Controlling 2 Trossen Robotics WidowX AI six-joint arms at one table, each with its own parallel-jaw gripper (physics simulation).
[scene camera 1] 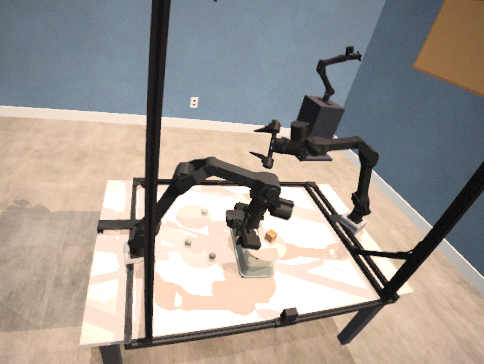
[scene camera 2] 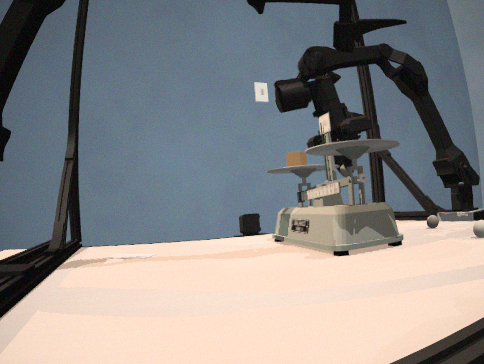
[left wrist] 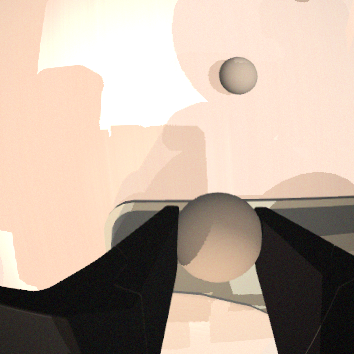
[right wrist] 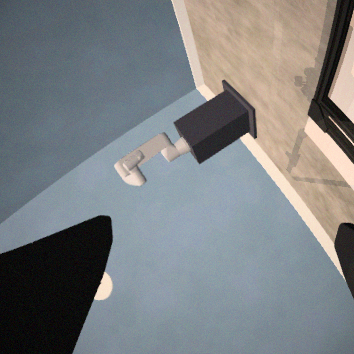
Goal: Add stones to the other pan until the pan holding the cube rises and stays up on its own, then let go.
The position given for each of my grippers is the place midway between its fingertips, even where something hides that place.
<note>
My right gripper (scene camera 1: 251, 141) is open, with nothing in its grasp. Further things: my left gripper (scene camera 2: 347, 174) and a balance scale (scene camera 2: 330, 225).
The balance scale shows as well in scene camera 1 (scene camera 1: 249, 266) and in the left wrist view (left wrist: 320, 215). My left gripper is seen too in scene camera 1 (scene camera 1: 237, 241) and in the left wrist view (left wrist: 215, 218). My right gripper also shows in the right wrist view (right wrist: 230, 233). The right wrist view misses the balance scale: it is out of frame.
</note>
